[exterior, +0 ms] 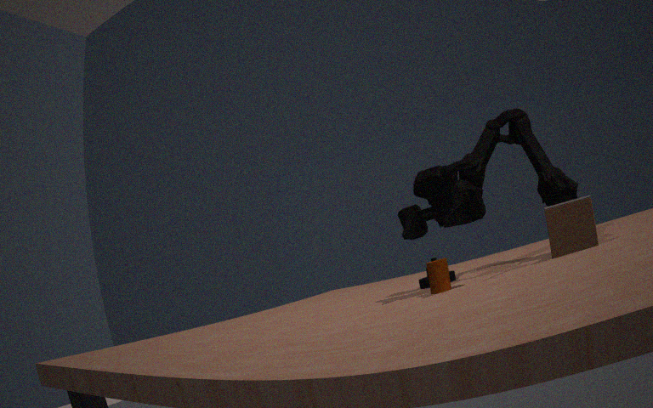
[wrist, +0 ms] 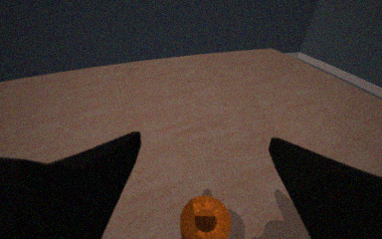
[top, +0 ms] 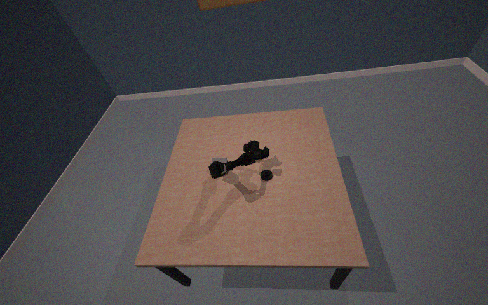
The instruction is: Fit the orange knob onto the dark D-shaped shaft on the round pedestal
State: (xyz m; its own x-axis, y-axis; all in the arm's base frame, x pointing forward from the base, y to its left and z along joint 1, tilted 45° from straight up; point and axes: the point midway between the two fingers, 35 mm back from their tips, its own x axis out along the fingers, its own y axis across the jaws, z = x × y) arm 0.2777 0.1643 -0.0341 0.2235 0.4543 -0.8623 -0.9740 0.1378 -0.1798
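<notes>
Right now my gripper tip is 3 cm to the left of the orange knob and 9 cm above it. The rest, counted from my gripper tip: dark round pedestal: 6 cm ahead, 19 cm to the right, 9 cm below.
</notes>
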